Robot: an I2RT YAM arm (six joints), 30 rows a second.
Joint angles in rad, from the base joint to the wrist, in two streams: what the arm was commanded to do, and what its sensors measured. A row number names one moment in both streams.
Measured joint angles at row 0:
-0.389 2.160 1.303 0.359 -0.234 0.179
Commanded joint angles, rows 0 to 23:
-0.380 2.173 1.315 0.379 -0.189 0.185
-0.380 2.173 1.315 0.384 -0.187 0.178
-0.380 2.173 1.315 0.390 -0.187 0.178
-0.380 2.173 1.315 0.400 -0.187 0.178
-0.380 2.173 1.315 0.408 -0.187 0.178
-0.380 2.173 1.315 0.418 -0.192 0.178
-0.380 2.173 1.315 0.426 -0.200 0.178
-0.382 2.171 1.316 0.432 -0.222 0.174
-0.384 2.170 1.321 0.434 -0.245 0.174
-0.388 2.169 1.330 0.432 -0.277 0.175
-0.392 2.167 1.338 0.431 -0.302 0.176
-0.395 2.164 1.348 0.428 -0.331 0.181
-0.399 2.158 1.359 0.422 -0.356 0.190
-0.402 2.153 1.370 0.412 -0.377 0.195
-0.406 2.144 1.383 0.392 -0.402 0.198
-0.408 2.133 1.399 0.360 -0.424 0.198
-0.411 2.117 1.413 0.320 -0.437 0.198
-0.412 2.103 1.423 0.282 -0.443 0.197
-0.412 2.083 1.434 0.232 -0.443 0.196
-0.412 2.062 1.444 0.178 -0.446 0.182
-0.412 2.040 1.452 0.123 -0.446 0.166
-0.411 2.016 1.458 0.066 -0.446 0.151
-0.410 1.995 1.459 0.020 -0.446 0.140
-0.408 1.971 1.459 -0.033 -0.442 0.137
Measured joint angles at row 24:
-0.410 2.069 1.423 0.025 -0.411 0.172
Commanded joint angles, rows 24 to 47:
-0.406 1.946 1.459 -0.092 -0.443 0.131
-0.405 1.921 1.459 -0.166 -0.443 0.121
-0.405 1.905 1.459 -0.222 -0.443 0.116
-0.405 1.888 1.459 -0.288 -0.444 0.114
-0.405 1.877 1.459 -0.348 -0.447 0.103
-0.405 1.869 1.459 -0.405 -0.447 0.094
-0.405 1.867 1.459 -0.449 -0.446 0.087
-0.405 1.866 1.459 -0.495 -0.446 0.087
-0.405 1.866 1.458 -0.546 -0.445 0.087
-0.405 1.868 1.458 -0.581 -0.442 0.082
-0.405 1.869 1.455 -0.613 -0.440 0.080
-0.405 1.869 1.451 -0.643 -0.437 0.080
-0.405 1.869 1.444 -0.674 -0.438 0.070
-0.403 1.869 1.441 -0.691 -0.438 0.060
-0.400 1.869 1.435 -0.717 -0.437 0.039
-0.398 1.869 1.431 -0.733 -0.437 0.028
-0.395 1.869 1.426 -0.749 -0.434 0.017
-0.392 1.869 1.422 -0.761 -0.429 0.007
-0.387 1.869 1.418 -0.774 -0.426 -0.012
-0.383 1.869 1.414 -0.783 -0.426 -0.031
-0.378 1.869 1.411 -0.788 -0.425 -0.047
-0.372 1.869 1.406 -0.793 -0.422 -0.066
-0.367 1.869 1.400 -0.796 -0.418 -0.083
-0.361 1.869 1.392 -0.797 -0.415 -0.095
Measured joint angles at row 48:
-0.384 1.865 1.412 -0.793 -0.425 -0.013
